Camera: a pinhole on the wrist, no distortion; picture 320 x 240 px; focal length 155.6 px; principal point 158.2 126.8 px. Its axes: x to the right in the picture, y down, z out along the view. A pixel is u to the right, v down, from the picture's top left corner.
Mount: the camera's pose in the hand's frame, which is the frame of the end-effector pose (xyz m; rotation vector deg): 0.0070 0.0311 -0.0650 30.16 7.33 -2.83
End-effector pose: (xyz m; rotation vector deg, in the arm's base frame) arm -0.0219 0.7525 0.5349 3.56 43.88 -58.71
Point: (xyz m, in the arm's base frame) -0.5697 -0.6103 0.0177
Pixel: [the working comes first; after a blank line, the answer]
In the camera's frame: 1.1788 -0.8562 0.5782

outside the picture
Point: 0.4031 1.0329 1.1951
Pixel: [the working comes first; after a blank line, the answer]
In the camera's frame: -0.5809 0.5235 0.3966

outside the picture
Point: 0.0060 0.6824 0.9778
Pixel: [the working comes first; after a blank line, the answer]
In the camera's frame: -0.2669 0.0467 0.4404

64 143
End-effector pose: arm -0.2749 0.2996 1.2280 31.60 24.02 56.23
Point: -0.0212 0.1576 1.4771
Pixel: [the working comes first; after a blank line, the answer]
In the camera's frame: -0.0826 0.1228 0.4286

128 171
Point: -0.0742 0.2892 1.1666
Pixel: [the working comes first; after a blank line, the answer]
In the camera's frame: 0.0731 -0.1044 0.2269

208 55
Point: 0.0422 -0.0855 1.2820
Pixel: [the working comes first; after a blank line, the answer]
In the camera's frame: -0.2314 -0.1501 0.4960

86 80
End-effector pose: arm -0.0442 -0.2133 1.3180 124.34 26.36 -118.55
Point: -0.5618 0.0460 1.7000
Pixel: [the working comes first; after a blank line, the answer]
In the camera's frame: -0.4135 -0.2107 0.5959

50 72
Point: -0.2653 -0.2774 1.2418
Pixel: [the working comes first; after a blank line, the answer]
In the camera's frame: 0.0130 0.1322 0.2751

166 202
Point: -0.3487 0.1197 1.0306
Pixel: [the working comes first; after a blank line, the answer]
In the camera's frame: 0.2818 -0.1786 0.4759

250 68
